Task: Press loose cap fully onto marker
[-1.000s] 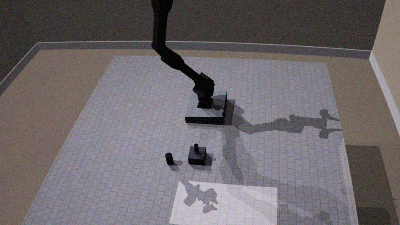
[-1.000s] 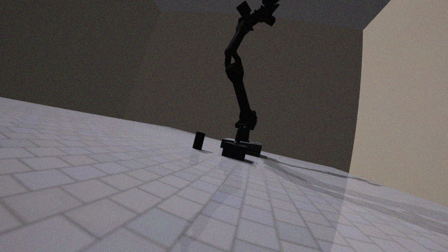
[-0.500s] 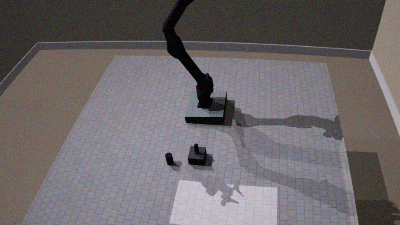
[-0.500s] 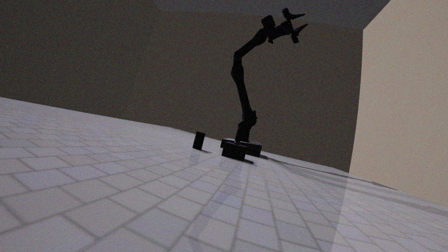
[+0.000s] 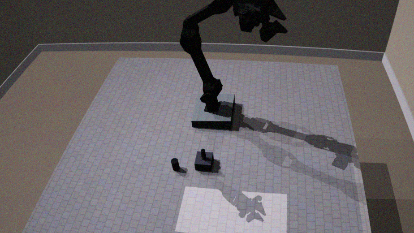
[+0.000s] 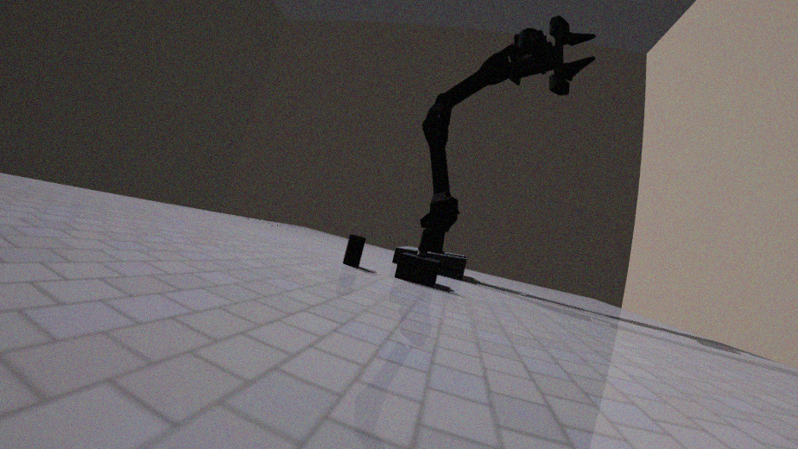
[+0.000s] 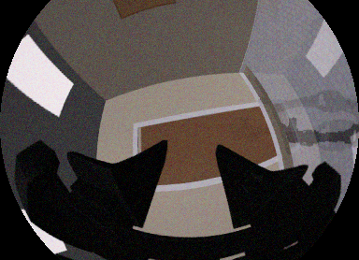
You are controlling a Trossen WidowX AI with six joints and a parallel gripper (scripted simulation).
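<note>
The marker cap lies 56 cm below my gripper tip, 38 cm to the right of it and 16 cm ahead of it. From my gripper tip the other things lie so: holder block (57 cm below, 27 cm to the right, 11 cm ahead).
</note>
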